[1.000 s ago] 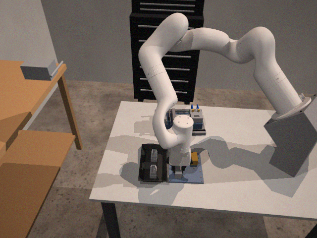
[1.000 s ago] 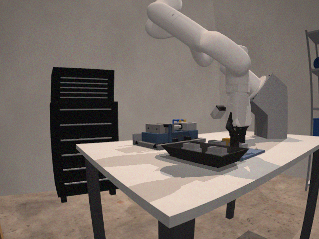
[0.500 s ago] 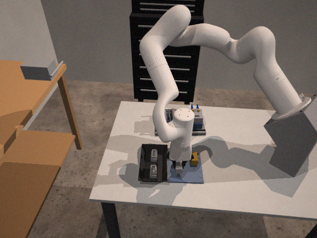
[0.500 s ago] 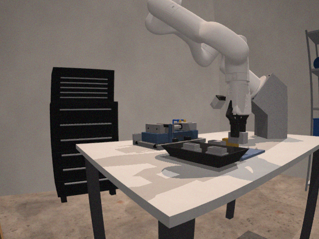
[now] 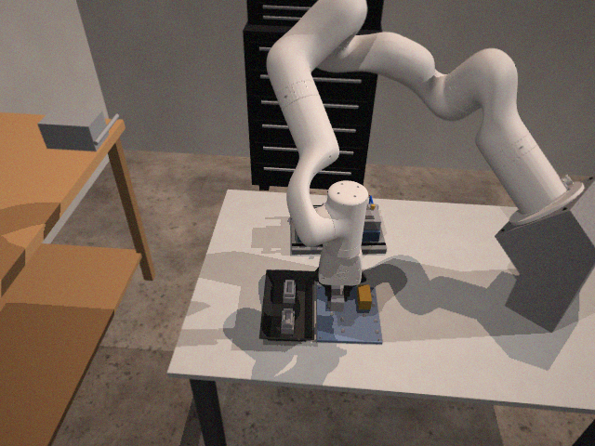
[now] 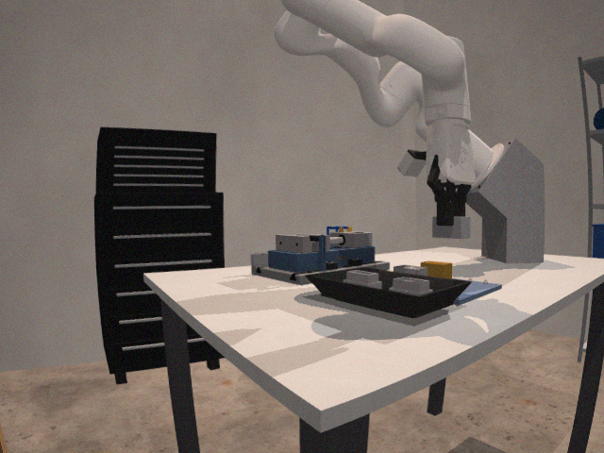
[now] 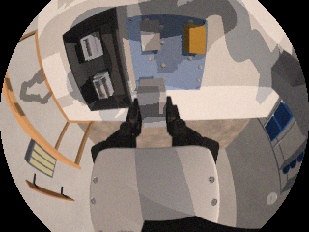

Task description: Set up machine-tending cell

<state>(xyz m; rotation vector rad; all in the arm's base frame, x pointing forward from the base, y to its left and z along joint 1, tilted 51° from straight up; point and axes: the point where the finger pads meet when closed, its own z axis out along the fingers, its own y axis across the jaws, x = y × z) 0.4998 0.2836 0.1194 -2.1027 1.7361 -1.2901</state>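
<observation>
Now: hand 37 cm to the left of the fixed jaw, 7 cm short of it and 7 cm above it. From my hand the other things lie so: brass blank 12 cm below, 9 cm behind, 8 cm to the right; then blue vise 37 cm to the right, 10 cm below, 3 cm behind; then aluminium blank 12 cm below, 9 cm to the right.
</observation>
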